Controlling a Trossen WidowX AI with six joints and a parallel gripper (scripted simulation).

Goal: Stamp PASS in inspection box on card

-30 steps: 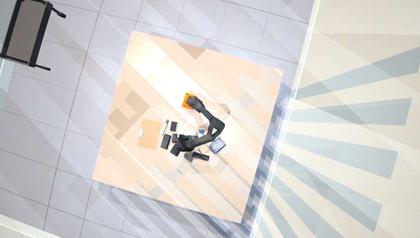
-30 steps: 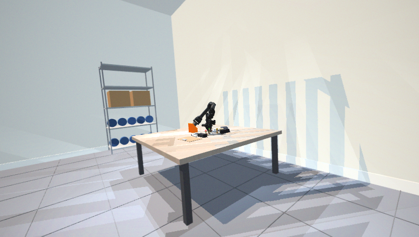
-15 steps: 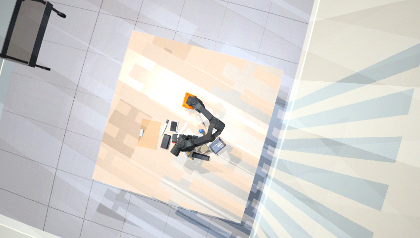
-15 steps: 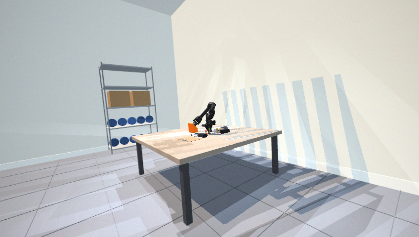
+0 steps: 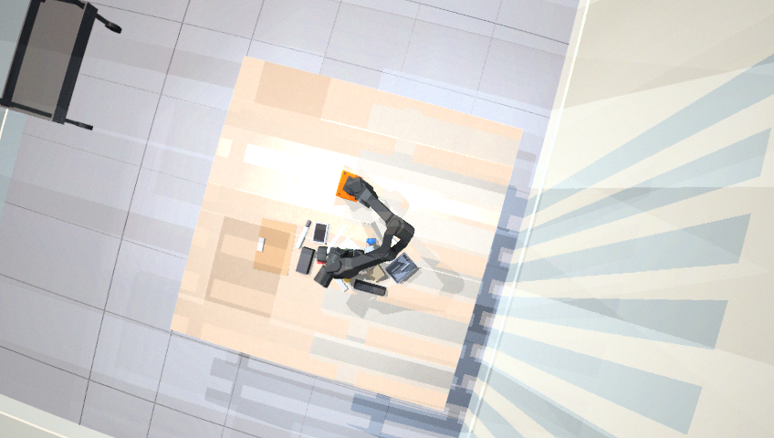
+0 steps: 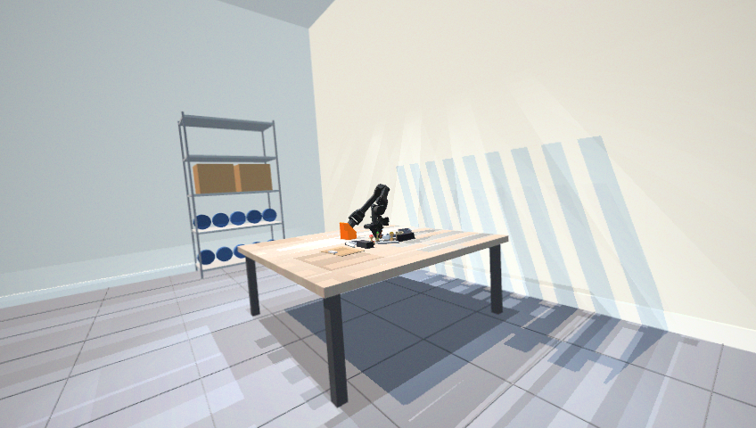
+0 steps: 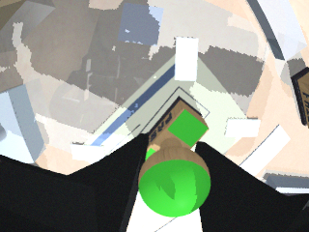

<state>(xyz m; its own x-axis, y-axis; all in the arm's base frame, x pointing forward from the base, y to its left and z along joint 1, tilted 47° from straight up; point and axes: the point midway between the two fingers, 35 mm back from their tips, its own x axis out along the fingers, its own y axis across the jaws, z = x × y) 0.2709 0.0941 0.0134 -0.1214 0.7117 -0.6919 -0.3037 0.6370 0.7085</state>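
My gripper tip is now right at the pass stamp. Round my gripper tip: ink pad (130 mm to the right, 40 mm behind, 20 mm below); then tan block (160 mm to the left, 30 mm ahead); then card (20 mm below, 10 mm behind).
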